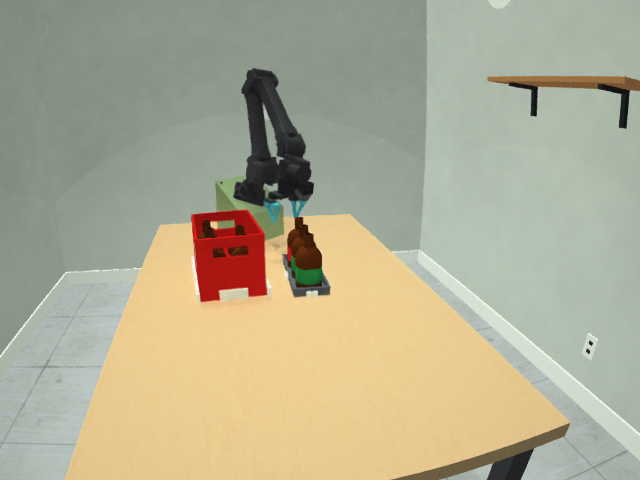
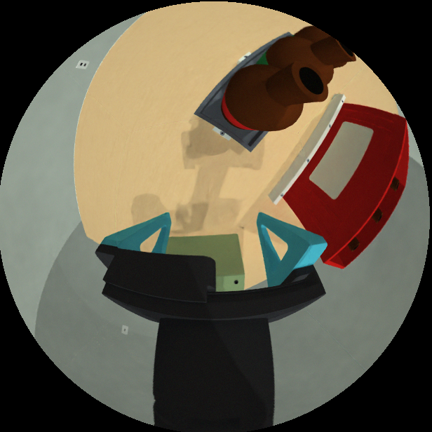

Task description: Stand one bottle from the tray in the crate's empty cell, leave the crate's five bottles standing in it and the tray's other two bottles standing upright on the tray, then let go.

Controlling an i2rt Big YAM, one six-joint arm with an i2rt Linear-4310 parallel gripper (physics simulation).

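Places are measured from the arm's base along level axes (x ahead, y left, z up), in millimetres.
Pixels of known places: gripper, fingertip midpoint: (image 1: 284,220); arm's base, link origin: (image 1: 248,195).
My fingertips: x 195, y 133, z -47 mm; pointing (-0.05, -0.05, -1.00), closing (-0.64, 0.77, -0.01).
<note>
For each thing: its middle in the pictures, then the offset to it from my fingertips. "spot": a spot on its surface instead.
- red crate, body centre: (image 1: 225,251) 179 mm right, 220 mm ahead, 30 mm down
- grey tray, surface spot: (image 1: 324,290) spot: 100 mm left, 343 mm ahead, 103 mm down
- red-labelled bottle, body centre: (image 1: 299,242) 42 mm left, 126 mm ahead, 35 mm down
- green-labelled bottle, body centre: (image 1: 308,261) 60 mm left, 294 mm ahead, 35 mm down
The red crate (image 1: 232,276) (image 2: 362,200) stands upright on the table. Brown necks of bottles (image 1: 206,227) (image 1: 240,231) show inside it; the empty cell is hidden. The grey tray (image 1: 324,290) (image 2: 211,108) lies beside it with three brown bottles upright: a red-labelled bottle (image 1: 292,240) (image 2: 255,100) at the arm's end, a green-labelled bottle (image 2: 295,55) in the middle and a green-labelled bottle (image 1: 308,257) at the far end from the arm. My gripper (image 1: 285,219) (image 2: 213,216) is open and empty, above the table on the arm's side of the tray, apart from the bottles.
A green block (image 1: 224,198) (image 2: 205,247) stands by the arm's base at the table's back edge, behind the crate. White brackets (image 1: 233,294) (image 2: 310,155) sit along the crate's foot. A wooden shelf (image 1: 558,81) hangs on the right wall, away from the arm.
</note>
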